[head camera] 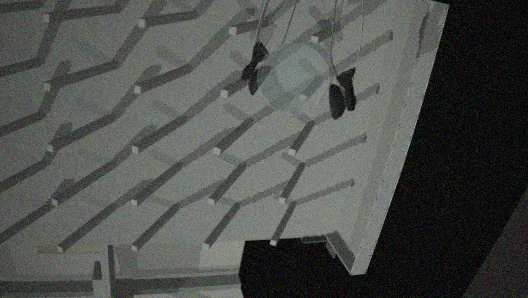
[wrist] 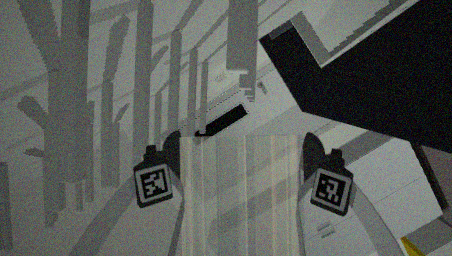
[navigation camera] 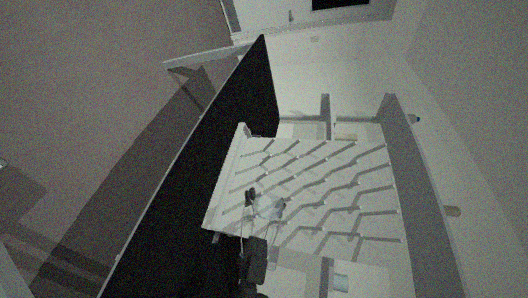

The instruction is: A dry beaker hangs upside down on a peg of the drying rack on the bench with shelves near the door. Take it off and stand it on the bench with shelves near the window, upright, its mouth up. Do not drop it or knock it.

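Frame: origin at the robot's base, x ahead, y left, z up, level; metres.
Seen in the pictures: gripper, fingertip midpoint: (head camera: 294, 105) (wrist: 242, 151) (navigation camera: 267, 192).
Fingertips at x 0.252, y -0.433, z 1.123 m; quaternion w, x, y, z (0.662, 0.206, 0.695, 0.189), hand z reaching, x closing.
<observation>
A point is followed by its place in that frame.
The clear, see-through beaker (head camera: 292, 75) @[x 0.190, y -0.379, z 1.159 m] (navigation camera: 268, 206) @[x 0.190, y -0.375, z 1.153 m] (wrist: 240, 200) @[x 0.174, y -0.436, z 1.125 m] is between the two dark fingertips of my gripper (head camera: 298, 90) @[x 0.252, y -0.433, z 1.123 m] (navigation camera: 265, 201) @[x 0.252, y -0.433, z 1.123 m] (wrist: 242, 151) @[x 0.252, y -0.433, z 1.123 m], which is shut on it. It is in front of the white drying rack (head camera: 385, 165) @[x 0.350, y -0.447, z 0.946 m] (navigation camera: 223, 181) @[x 0.278, y -0.458, z 0.941 m], near the rack's side edge. In the head view a peg tip shows through the beaker's lower part. In the wrist view a thick peg (wrist: 242, 35) @[x 0.184, y -0.495, z 1.086 m] ends beyond the beaker's far edge. Whether any peg is still inside the beaker is hard to tell. The bench near the window cannot be made out.
Rows of long pegs stick out close beside the gripper. The black bench top (navigation camera: 175, 200) @[x 0.138, y -0.323, z 0.914 m] (wrist: 370, 80) @[x 0.464, y -0.364, z 0.914 m] runs along the rack. A tall grey shelf upright (navigation camera: 407, 175) @[x 0.646, y -0.849, z 1.810 m] stands past its other side. A pale blue container (navigation camera: 341, 282) @[x 0.070, y -0.896, z 1.430 m] and a blue-capped bottle (navigation camera: 414, 118) @[x 1.089, y -0.775, z 1.958 m] stand behind.
</observation>
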